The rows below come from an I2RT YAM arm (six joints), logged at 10 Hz.
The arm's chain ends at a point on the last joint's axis. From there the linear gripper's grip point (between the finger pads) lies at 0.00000 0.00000 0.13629 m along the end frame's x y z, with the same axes.
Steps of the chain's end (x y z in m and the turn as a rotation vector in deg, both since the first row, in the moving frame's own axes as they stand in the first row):
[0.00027, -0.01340, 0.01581, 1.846, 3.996, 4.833]
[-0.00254, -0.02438, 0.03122, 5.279, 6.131, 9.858]
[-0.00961, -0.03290, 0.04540, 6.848, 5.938, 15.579]
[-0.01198, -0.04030, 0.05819, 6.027, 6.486, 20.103]
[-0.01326, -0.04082, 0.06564, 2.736, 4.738, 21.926]
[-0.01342, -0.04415, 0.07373, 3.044, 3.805, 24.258]
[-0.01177, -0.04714, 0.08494, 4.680, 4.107, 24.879]
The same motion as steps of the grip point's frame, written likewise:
[0.00994, -0.01738, 0.01541, 1.846, 3.996, 4.833]
[0.01300, -0.03558, 0.02987, 5.279, 6.131, 9.858]
[0.00648, -0.04702, 0.04371, 6.848, 5.938, 15.579]
[0.00556, -0.05161, 0.05658, 6.027, 6.486, 20.103]
[-0.00105, -0.04503, 0.06503, 2.736, 4.738, 21.926]
[-0.00314, -0.04928, 0.07324, 3.044, 3.805, 24.258]
[0.00005, -0.05582, 0.08415, 4.680, 4.107, 24.879]

